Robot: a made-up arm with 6 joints.
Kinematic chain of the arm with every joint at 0, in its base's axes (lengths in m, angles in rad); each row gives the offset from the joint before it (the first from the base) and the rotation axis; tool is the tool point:
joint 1: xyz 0 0 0.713 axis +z
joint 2: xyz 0.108 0 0 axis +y
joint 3: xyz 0 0 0.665 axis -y
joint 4: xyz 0 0 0.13 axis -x
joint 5: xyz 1.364 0 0 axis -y
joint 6: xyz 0.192 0 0 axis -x
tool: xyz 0 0 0
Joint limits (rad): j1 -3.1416..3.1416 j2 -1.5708..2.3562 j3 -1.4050..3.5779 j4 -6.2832..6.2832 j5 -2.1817..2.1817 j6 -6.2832..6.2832
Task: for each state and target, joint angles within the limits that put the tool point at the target. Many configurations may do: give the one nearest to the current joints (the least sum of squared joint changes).
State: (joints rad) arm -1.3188 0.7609 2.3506 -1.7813 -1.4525 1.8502
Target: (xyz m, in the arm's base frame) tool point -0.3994 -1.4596 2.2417
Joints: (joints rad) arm -1.9533 1.0356 1.8874 -1.7633 -1.1793 1.8502
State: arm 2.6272 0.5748 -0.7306 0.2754 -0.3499 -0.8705
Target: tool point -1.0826 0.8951 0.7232
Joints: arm 2.4671 -0.1492 -0.6168 0.2839 -0.4434 -0.8705
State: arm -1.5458 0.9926 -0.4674 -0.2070 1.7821 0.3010
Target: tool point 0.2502 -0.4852 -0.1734
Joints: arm -1.0750 0.8597 -0.9941 -0.0612 1.9871 0.3010
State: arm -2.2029 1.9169 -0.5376 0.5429 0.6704 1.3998
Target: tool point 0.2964 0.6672 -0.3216
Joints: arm -1.9156 2.1628 -0.6799 0.5100 0.6066 1.3998
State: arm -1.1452 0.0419 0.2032 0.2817 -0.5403 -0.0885
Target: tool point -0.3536 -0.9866 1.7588
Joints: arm -1.8659 -0.7233 -0.3379 0.3492 -0.8988 -0.0885
